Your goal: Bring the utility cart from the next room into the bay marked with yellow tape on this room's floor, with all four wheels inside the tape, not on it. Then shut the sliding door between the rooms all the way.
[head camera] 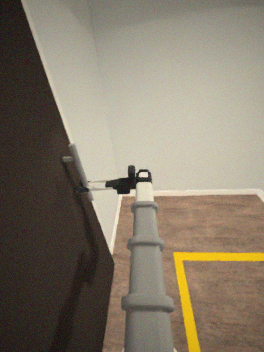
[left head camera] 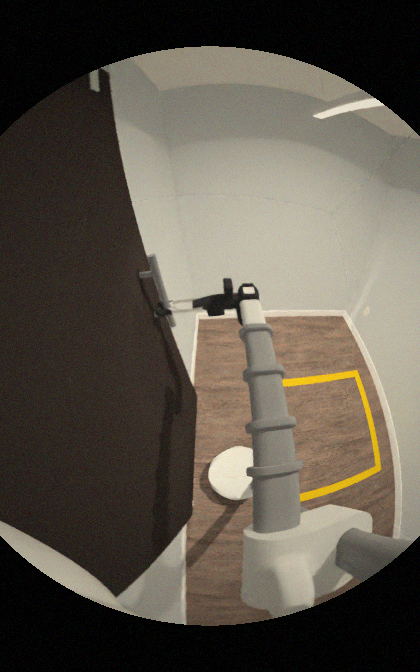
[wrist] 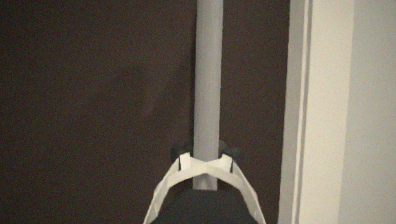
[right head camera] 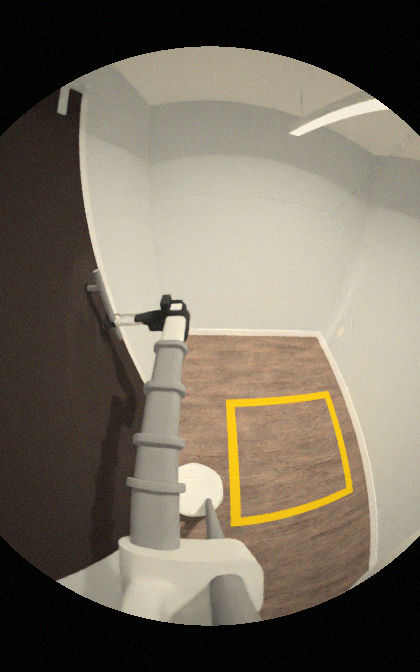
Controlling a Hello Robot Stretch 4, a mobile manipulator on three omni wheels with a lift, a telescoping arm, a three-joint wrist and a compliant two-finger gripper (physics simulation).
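Frame: origin at the robot's base, x ahead, y left, z up, level; centimetres.
Where they show: gripper, between the fingertips: (head camera: 77,186) (wrist: 205,151).
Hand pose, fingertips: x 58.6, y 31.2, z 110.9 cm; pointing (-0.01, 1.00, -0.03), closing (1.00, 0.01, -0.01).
After its pixels a point has its place.
The dark sliding door (head camera: 40,215) {x 36.2, y 33.1, z 118.4 cm} (left head camera: 75,300) (right head camera: 45,325) (wrist: 100,150) {x 44.2, y 33.0, z 109.9 cm} fills the left side of the head views. Its grey vertical bar handle (head camera: 78,162) {x 57.8, y 26.2, z 124.7 cm} (left head camera: 159,280) (right head camera: 103,295) (wrist: 208,75) {x 58.7, y 25.7, z 119.6 cm} stands off the door face. My gripper (head camera: 84,188) (left head camera: 164,309) (right head camera: 113,321) (wrist: 205,151) {x 58.6, y 31.2, z 110.9 cm} is shut on the lower part of this handle, one fingertip on each side. The yellow tape bay (head camera: 183,290) {x 47.7, y -31.2, z -2.7 cm} (left head camera: 367,420) (right head camera: 233,450) lies on the floor to the right of the arm, with bare floor inside it. The utility cart does not show in these views.
A white round object (left head camera: 230,472) (right head camera: 202,490) is low beside the arm, between door and bay. A pale door frame edge (wrist: 327,115) {x 75.9, y 36.9, z 115.3 cm} runs right of the handle in the wrist view. White skirting (head camera: 200,193) {x 164.3, y -83.4, z 0.8 cm} (left head camera: 305,313) (right head camera: 250,332) lines the far wall; another wall stands beyond the bay's right side.
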